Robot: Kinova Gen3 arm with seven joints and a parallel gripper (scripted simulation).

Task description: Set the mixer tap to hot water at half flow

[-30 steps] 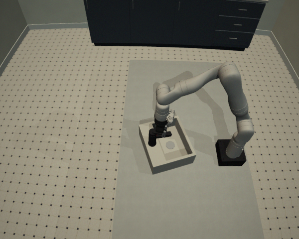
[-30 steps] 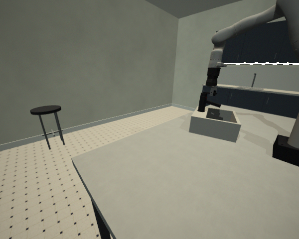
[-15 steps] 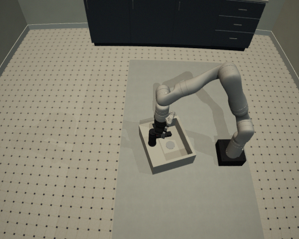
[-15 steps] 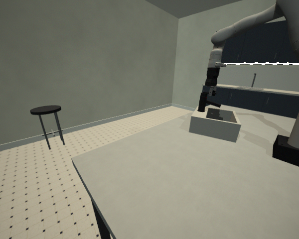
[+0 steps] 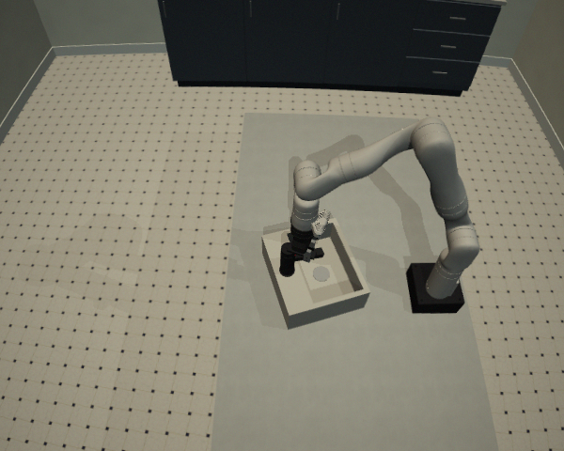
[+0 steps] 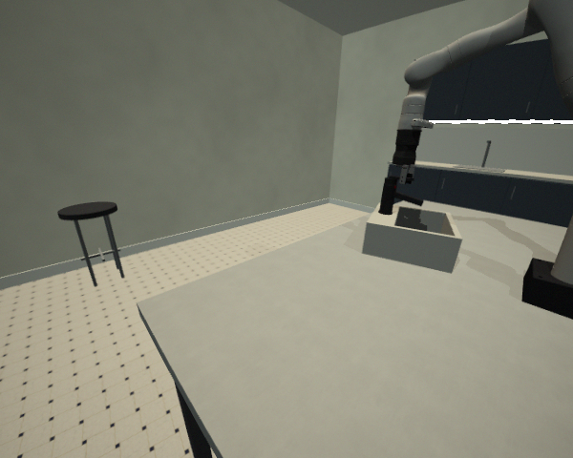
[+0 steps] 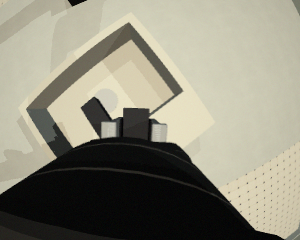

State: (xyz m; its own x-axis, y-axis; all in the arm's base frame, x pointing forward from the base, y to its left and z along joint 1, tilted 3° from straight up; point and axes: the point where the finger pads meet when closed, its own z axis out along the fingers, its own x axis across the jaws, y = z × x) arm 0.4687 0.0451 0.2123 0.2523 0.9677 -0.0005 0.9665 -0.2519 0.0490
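My hand is 20 mm short of the lever and 10 mm to the left of it. The rest, counted from my hand: sink basin: 40 mm behind, 70 mm to the right, 230 mm below.
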